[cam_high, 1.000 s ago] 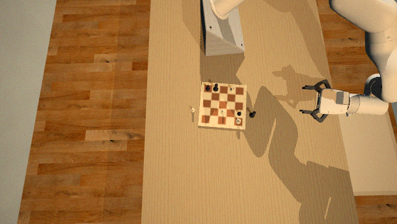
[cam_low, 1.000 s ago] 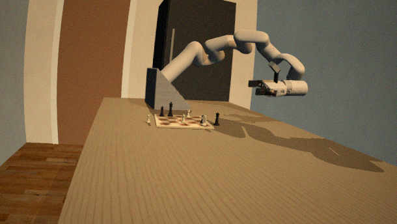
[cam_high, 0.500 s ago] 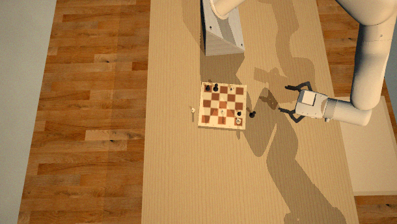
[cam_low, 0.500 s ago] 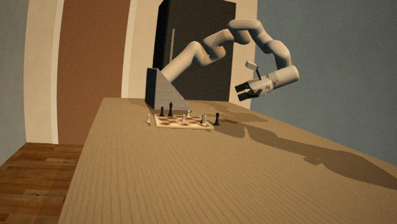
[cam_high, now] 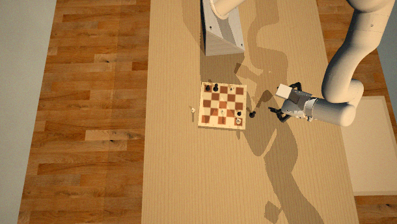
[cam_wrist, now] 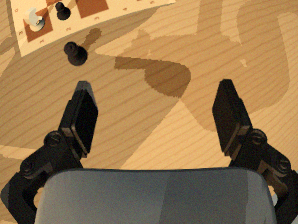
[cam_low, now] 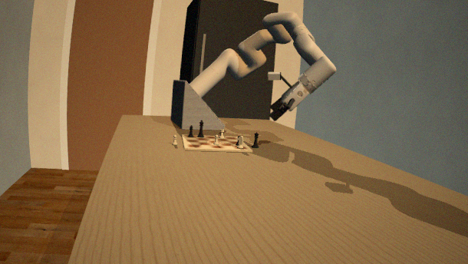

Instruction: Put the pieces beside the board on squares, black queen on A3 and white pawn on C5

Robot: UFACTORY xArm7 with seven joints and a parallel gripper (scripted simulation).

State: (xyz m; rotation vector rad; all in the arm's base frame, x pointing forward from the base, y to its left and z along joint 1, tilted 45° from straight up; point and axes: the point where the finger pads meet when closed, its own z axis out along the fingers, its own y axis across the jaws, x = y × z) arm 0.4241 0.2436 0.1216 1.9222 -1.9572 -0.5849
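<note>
Right now my hand is 14 cm to the left of the black pawn, 10 cm above it and 4 cm short of it. The rest, counted from my hand: chessboard (21 cm to the right, 12 cm below).
</note>
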